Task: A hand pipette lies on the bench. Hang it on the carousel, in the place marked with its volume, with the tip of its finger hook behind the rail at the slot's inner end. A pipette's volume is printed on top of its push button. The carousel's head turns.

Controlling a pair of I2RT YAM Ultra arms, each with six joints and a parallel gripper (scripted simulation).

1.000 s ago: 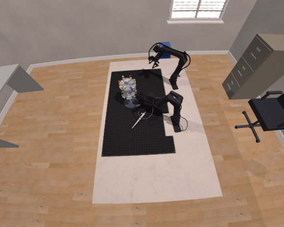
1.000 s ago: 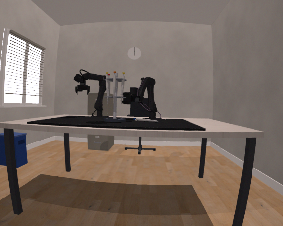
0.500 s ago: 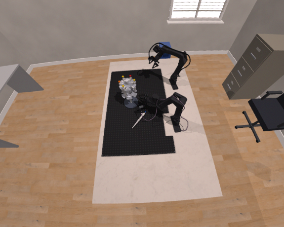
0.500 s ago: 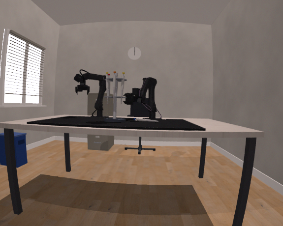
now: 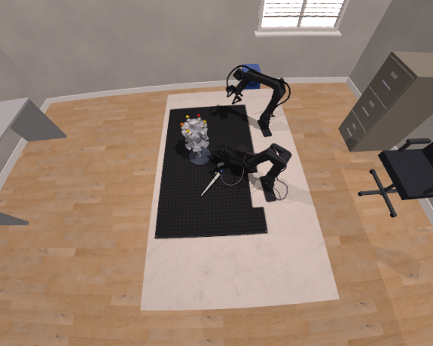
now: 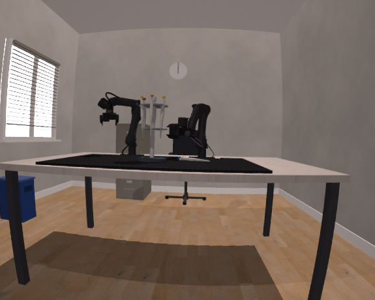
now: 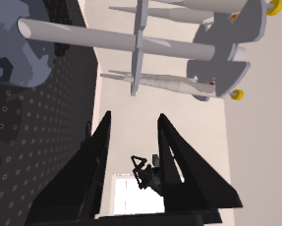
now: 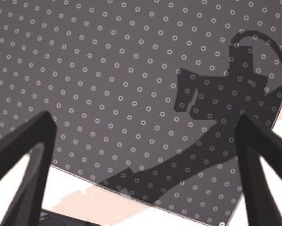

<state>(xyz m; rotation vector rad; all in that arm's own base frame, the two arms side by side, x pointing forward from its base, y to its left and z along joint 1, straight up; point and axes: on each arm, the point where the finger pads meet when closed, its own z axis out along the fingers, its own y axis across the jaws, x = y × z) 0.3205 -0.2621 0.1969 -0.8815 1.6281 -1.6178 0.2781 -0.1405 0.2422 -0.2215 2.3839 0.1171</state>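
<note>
My left gripper is now 18 cm above the hand pipette, 16 cm to the right of it and 4 cm short of it.
</note>
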